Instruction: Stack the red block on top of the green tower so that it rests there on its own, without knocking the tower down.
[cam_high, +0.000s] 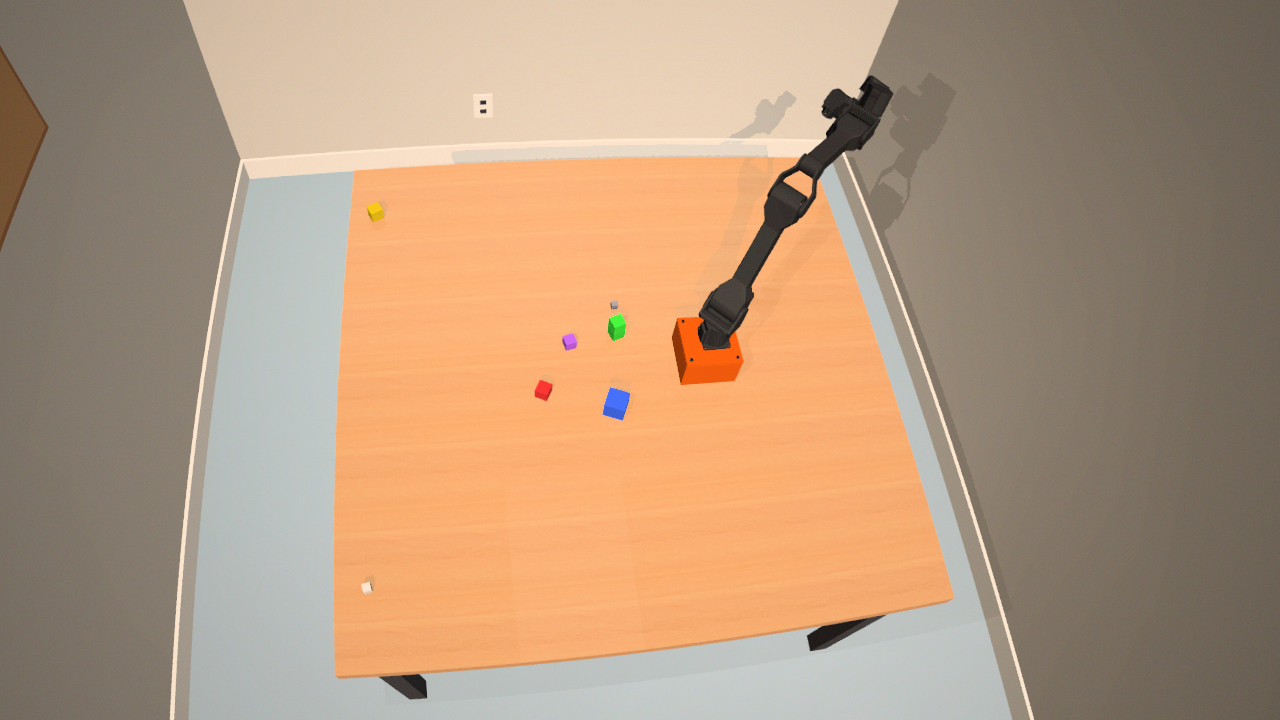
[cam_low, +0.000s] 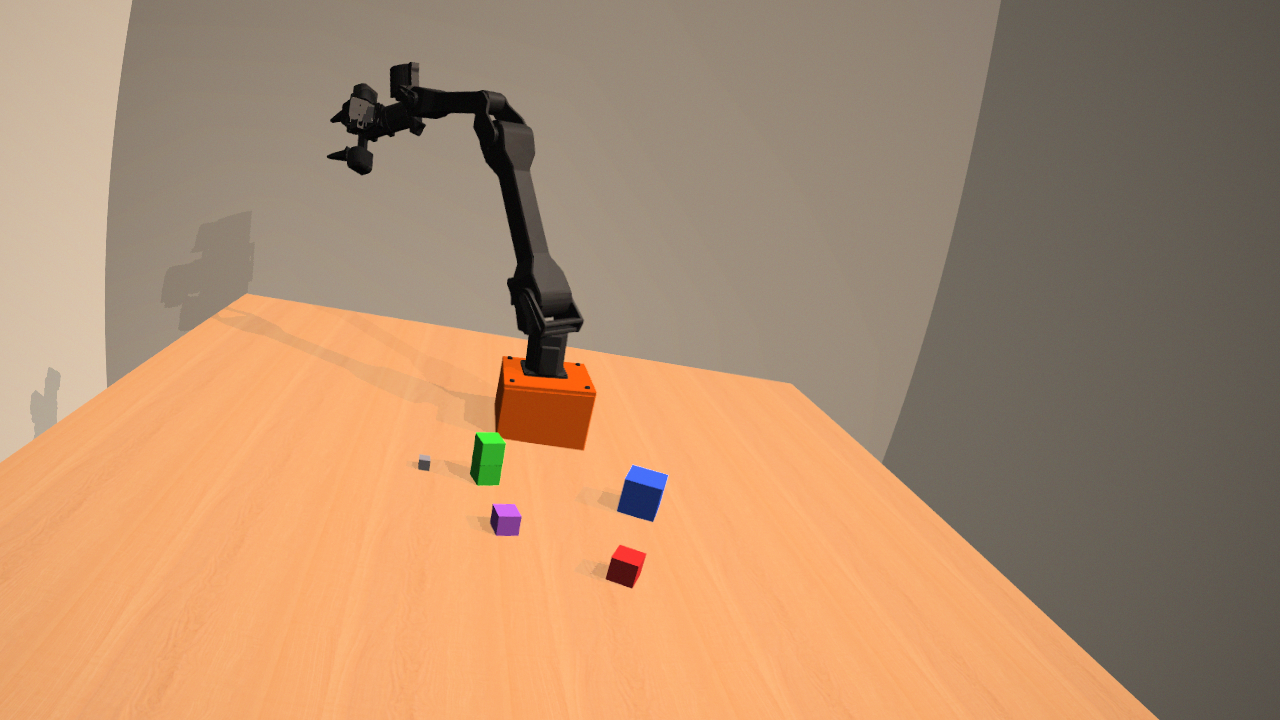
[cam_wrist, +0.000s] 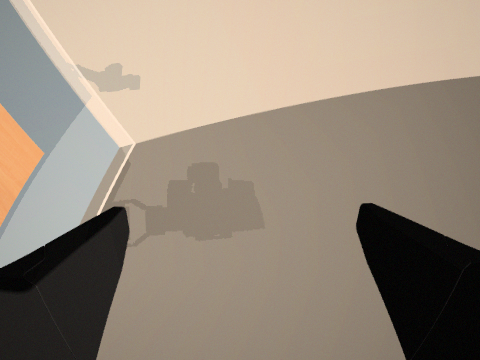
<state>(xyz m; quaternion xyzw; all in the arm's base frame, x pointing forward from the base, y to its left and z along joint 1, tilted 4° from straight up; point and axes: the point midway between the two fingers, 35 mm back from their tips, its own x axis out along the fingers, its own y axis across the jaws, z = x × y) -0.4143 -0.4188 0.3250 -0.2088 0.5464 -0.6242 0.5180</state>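
The red block is 82 cm ahead of my gripper tip, 52 cm to the left of it and 35 cm below it. Round my gripper tip: purple block: 75 cm ahead, 40 cm to the left, 35 cm below; grey cube: 63 cm ahead, 35 cm below, 30 cm to the left; blue block: 67 cm ahead, 57 cm to the left, 34 cm below.
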